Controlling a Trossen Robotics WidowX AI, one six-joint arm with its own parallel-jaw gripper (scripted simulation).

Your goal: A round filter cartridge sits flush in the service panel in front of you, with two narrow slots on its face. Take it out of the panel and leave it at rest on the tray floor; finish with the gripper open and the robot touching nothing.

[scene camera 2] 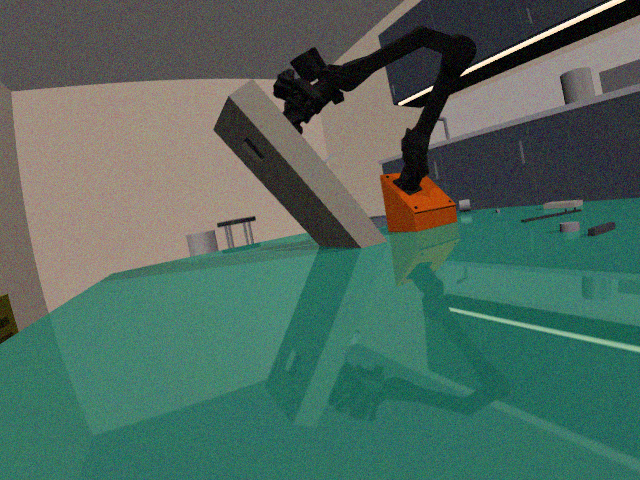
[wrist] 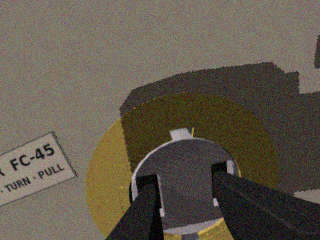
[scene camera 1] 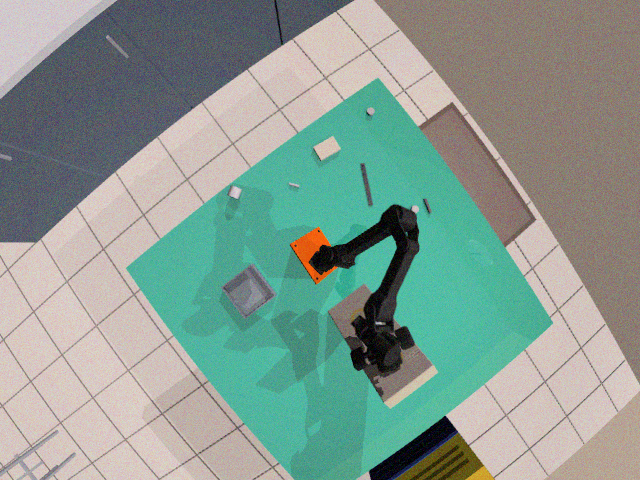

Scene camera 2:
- gripper: 271, 134
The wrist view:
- gripper: 185, 188
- grey service panel: 94, 94
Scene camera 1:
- gripper: 391, 359
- grey service panel: 416, 369
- grey square tray: 248, 291
